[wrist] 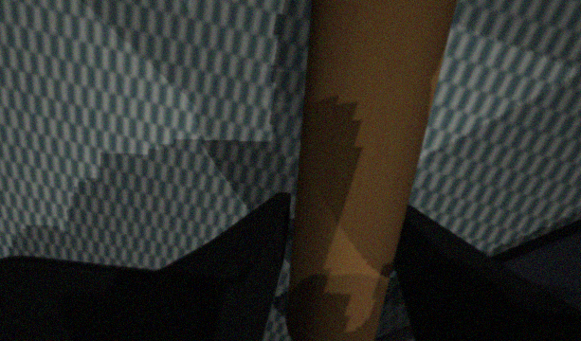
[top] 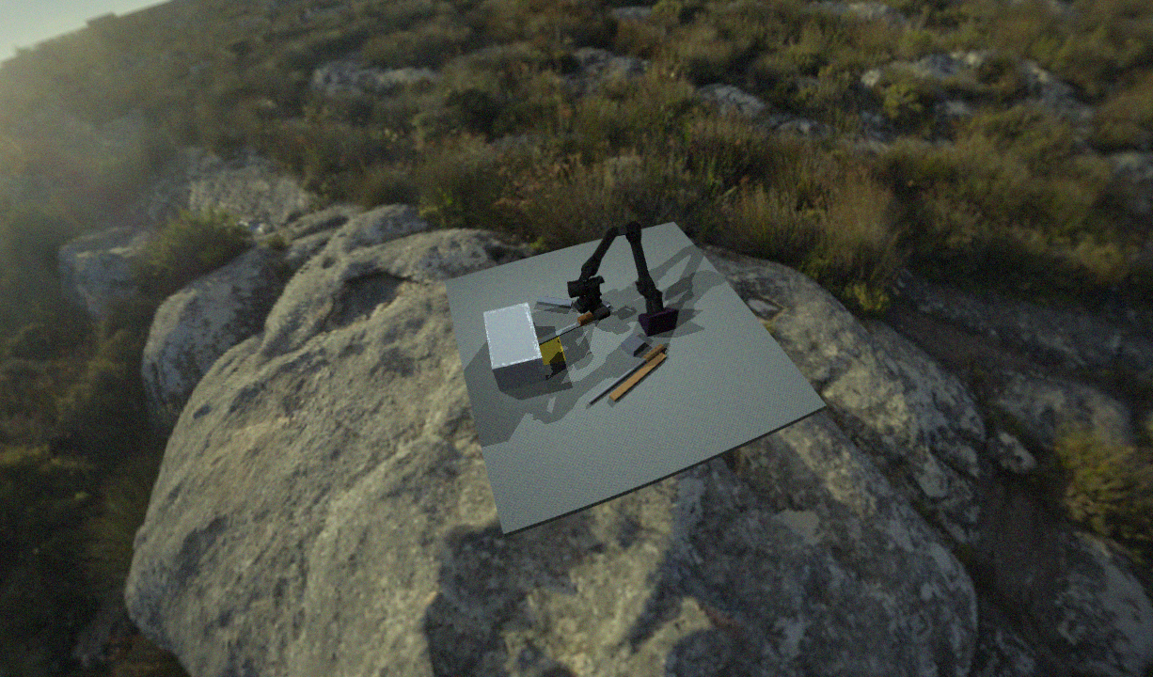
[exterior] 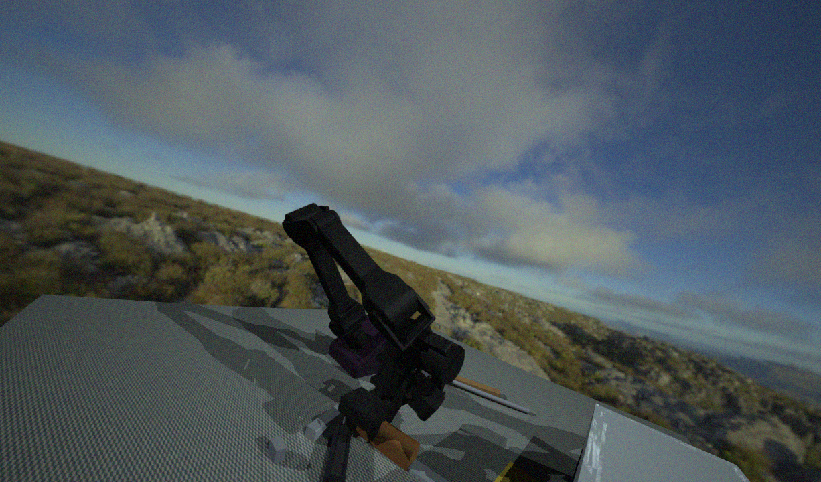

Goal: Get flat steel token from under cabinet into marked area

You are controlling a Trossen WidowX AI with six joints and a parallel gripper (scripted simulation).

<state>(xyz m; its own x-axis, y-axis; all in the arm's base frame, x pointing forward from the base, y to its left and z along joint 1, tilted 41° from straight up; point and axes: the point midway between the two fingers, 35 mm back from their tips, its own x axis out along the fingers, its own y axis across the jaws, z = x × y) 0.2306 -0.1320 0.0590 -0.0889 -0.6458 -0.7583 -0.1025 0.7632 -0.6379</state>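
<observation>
Right now the grey bar is 7 cm behind my gripper tip and 6 cm to the right of it. From my gripper tip the other things lie so: grey block 22 cm to the left, 8 cm behind, 1 cm above; then small grey cube 15 cm to the right, 6 cm behind; then wooden stick 37 cm to the left, 3 cm behind.
</observation>
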